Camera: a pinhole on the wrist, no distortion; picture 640 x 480 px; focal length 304.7 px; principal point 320.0 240.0 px. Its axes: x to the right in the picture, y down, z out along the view. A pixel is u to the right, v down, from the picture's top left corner.
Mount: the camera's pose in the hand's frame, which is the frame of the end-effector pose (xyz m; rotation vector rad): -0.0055 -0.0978 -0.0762 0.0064 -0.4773 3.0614
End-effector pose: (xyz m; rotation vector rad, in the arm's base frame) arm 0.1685 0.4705 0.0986 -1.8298 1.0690 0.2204
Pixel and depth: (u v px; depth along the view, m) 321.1 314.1 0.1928
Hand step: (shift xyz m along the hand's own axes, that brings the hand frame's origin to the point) -0.0087 -0.2011 0.0932
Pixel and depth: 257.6 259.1 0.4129
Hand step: 0.0768 -0.2517 0.3083
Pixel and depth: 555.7 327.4 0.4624
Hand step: -0.3698 -0.3497 0.3278
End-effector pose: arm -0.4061 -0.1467 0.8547 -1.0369 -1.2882 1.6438
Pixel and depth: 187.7 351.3 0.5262
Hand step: 0.2131 -0.4505 0.3641
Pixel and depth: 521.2 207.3 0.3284
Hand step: -0.2215 -0.1551 0.2497
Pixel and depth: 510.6 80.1 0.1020
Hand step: -0.0672 -0.0752 0.0379
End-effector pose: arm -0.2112 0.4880 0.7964 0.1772 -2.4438 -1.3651
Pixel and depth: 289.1 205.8 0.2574
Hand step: 0.0212 -0.1497 0.1775
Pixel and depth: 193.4 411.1 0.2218
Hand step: 0.0806 -0.2877 0.0962
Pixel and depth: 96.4 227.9 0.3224
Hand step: 0.2306 -0.1937 0.2323
